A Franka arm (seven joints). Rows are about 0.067 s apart.
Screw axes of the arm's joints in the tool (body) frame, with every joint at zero. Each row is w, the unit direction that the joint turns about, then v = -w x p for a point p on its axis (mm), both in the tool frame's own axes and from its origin. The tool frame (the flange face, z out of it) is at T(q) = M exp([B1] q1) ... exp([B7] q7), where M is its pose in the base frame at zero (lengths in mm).
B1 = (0, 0, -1, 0, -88, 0)
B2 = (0, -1, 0, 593, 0, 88)
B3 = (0, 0, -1, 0, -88, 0)
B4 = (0, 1, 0, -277, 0, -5.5)
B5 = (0, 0, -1, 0, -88, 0)
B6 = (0, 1, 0, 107, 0, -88)
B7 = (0, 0, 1, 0, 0, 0)
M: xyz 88 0 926 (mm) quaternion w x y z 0 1 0 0
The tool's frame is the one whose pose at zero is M.
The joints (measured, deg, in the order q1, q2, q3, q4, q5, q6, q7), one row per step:
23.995, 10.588, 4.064, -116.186, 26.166, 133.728, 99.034
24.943, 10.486, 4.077, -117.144, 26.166, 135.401, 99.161
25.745, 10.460, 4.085, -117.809, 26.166, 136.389, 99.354
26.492, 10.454, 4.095, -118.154, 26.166, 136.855, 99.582
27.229, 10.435, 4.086, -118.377, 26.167, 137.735, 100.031
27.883, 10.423, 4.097, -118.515, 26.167, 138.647, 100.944
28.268, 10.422, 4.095, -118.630, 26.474, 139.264, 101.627
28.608, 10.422, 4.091, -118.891, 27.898, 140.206, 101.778
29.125, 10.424, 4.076, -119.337, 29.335, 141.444, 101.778
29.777, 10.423, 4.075, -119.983, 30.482, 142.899, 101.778
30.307, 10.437, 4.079, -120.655, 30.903, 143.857, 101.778
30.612, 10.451, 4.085, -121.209, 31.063, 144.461, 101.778
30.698, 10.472, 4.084, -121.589, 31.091, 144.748, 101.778
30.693, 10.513, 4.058, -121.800, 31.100, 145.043, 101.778
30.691, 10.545, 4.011, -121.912, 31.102, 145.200, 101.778
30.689, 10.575, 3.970, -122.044, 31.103, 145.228, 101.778
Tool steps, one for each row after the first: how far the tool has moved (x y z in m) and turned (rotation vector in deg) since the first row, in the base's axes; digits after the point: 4 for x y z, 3 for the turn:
-0.0057, 0.0063, -0.0040, -0.092, -0.729, 0.248
-0.0108, 0.0120, -0.0075, -0.205, -1.001, 0.532
-0.0153, 0.0179, -0.0094, -0.272, -1.048, 0.915
-0.0186, 0.0236, -0.0096, -0.184, -1.509, 0.913
-0.0211, 0.0290, -0.0091, -0.034, -1.892, 0.404
-0.0226, 0.0320, -0.0090, 0.256, -1.971, -0.263
-0.0239, 0.0342, -0.0095, 1.245, -1.940, -1.324
-0.0263, 0.0371, -0.0111, 2.181, -2.064, -2.216
-0.0300, 0.0406, -0.0138, 2.848, -2.338, -2.873
-0.0340, 0.0431, -0.0178, 2.922, -2.445, -2.985
-0.0370, 0.0440, -0.0213, 2.822, -2.450, -3.011
-0.0385, 0.0436, -0.0240, 2.667, -2.370, -3.052
-0.0387, 0.0427, -0.0256, 2.584, -2.430, -3.199
-0.0386, 0.0420, -0.0266, 2.528, -2.459, -3.307
-0.0389, 0.0412, -0.0279, 2.433, -2.357, -3.359

